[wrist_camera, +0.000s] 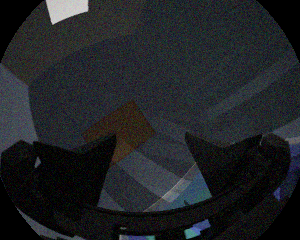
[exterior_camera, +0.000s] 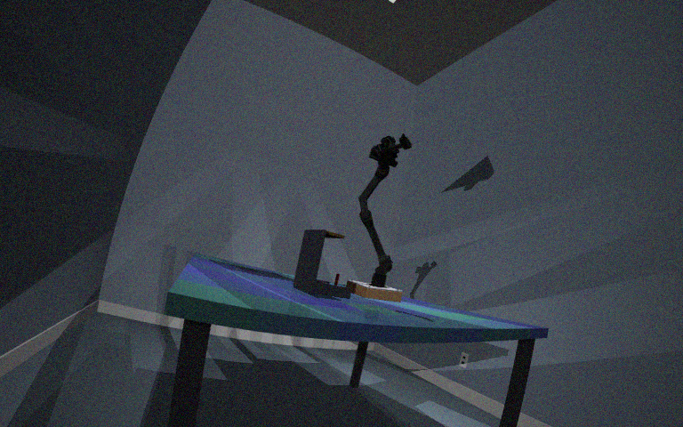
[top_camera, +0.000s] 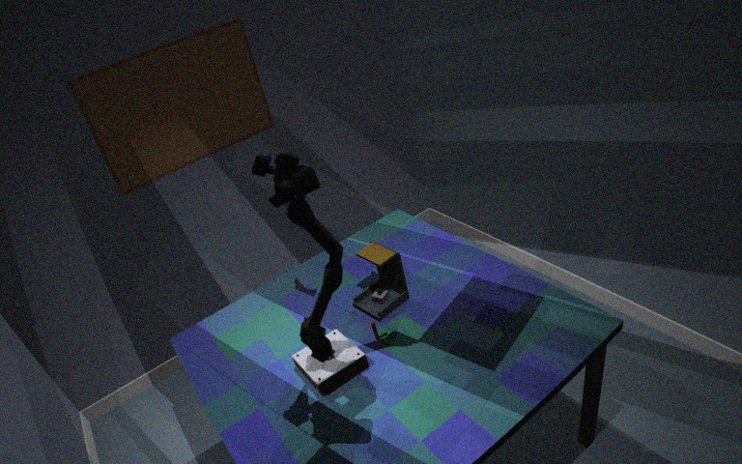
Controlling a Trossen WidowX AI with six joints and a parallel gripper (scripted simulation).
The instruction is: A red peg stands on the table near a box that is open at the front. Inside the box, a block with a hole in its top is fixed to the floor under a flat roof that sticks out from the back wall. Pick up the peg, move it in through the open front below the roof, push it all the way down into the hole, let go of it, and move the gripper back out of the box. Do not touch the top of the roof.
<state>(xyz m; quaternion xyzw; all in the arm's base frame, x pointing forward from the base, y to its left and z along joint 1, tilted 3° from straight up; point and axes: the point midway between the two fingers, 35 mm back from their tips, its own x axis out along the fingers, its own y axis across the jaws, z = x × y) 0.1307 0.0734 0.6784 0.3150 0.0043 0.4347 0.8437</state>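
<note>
Now: gripper tip 2 cm short of the red peg, 20 cm to the left of it and 69 cm above it. Round my gripper tip: orange roof 21 cm ahead, 8 cm to the right, 51 cm below.
</note>
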